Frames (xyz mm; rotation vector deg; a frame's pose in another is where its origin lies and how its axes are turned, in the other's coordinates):
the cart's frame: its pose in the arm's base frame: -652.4 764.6 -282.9 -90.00 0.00 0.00
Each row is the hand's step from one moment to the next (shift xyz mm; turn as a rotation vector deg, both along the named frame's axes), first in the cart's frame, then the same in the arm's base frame.
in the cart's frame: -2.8 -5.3 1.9 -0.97 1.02 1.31
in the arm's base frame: -2.8 1.9 5.3 -0.97 1.31 -1.02
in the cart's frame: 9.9 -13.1 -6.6 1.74 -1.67 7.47
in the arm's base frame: 9.9 -6.6 13.1 1.74 7.47 1.67
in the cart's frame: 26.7 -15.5 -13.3 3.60 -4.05 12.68
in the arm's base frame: 26.7 -13.3 15.5 3.60 12.68 4.05
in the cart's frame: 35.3 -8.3 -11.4 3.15 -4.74 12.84
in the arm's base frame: 35.3 -11.4 8.3 3.15 12.84 4.74
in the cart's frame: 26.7 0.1 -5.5 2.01 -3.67 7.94
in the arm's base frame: 26.7 -5.5 -0.1 2.01 7.94 3.67
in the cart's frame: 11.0 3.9 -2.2 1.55 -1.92 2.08
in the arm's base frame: 11.0 -2.2 -3.9 1.55 2.08 1.92
